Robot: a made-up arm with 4 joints. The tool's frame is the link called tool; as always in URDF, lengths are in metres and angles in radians. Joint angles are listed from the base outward. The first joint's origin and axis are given. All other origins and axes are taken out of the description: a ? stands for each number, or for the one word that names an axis. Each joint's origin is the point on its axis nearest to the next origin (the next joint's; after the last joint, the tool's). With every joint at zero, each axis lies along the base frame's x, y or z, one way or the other. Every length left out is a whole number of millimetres.
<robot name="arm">
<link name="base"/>
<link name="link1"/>
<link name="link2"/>
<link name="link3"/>
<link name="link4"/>
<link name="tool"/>
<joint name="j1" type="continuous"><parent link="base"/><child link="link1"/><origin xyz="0.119 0 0.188"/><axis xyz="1 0 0"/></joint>
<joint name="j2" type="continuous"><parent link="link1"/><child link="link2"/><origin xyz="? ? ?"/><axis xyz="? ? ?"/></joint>
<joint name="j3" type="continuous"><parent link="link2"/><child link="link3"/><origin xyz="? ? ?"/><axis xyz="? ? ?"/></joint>
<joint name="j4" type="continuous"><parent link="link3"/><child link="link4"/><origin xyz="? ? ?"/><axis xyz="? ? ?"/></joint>
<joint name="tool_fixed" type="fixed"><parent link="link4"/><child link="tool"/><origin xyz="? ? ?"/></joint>
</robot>
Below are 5 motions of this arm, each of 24 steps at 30 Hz.
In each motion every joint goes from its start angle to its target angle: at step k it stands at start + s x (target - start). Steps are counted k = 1, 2, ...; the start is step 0. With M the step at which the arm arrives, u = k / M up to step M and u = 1 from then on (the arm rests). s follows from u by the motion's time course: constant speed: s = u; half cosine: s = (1 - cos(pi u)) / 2; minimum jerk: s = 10 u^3 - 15 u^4 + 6 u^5.
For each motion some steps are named. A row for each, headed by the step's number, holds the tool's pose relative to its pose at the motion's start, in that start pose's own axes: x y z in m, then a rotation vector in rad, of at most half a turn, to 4 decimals.
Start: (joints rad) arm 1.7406 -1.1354 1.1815 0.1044
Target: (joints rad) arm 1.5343 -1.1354 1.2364 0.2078
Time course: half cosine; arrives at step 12
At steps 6, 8, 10, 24:
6: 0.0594 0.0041 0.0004 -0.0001 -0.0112 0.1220
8: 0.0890 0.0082 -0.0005 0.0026 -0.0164 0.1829
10: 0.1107 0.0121 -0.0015 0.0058 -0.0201 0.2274
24: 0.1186 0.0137 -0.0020 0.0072 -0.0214 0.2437

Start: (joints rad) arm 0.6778 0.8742 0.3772 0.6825
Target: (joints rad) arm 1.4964 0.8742 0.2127 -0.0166
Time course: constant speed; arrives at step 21
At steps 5, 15, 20, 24:
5: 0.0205 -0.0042 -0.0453 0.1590 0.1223 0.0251
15: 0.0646 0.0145 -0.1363 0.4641 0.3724 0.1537
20: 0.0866 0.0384 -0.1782 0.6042 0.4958 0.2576
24: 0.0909 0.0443 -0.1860 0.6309 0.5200 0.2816

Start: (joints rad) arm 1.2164 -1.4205 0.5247 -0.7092
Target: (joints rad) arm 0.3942 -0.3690 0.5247 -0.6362
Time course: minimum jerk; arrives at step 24
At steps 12, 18, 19, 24:
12: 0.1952 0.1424 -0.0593 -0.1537 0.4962 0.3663
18: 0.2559 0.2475 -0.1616 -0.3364 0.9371 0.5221
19: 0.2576 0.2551 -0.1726 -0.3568 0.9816 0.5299
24: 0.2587 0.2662 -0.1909 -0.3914 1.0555 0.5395

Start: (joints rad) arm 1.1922 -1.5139 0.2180 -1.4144
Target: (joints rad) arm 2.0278 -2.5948 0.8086 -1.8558
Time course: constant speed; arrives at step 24
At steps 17, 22, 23, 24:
17: -0.2758 -0.1496 -0.1452 0.1744 -0.2818 -0.4726
22: -0.3674 -0.1360 -0.2227 0.2539 -0.2716 -0.7019
23: -0.3850 -0.1289 -0.2384 0.2720 -0.2633 -0.7506
24: -0.4022 -0.1204 -0.2539 0.2910 -0.2528 -0.8001

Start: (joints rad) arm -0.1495 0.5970 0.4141 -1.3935
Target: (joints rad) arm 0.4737 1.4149 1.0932 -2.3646
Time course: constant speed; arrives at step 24
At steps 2, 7, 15, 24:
2: 0.0456 0.0061 0.0119 -0.0773 0.1245 0.0784
7: 0.1571 0.0461 0.0294 -0.3098 0.4198 0.2502
15: 0.3048 0.1668 0.0141 -0.7903 0.8281 0.4336
24: 0.3998 0.3353 -0.0658 -1.4629 1.1447 0.4648

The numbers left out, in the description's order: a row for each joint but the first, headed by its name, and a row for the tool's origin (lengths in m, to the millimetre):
j2: xyz 0 0.033 0.102, axis 0 1 0
j3: xyz 0.273 0 -0.035, axis 0 0 1
j4: xyz -0.134 -0.243 0, axis 0 -1 0
tool: xyz 0.009 0 0.119

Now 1 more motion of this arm.
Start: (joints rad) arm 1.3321 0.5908 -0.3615 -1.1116
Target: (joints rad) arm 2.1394 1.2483 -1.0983 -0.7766
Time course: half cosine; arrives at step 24
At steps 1, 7, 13, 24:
1: 0.0006 0.0002 -0.0008 0.0018 0.0022 0.0010
7: 0.0189 0.0098 -0.0340 0.0700 0.1036 0.0302
13: 0.0221 0.0362 -0.0855 0.1141 0.2929 0.0210
24: -0.0122 0.0660 -0.1177 0.0117 0.4449 -0.0596

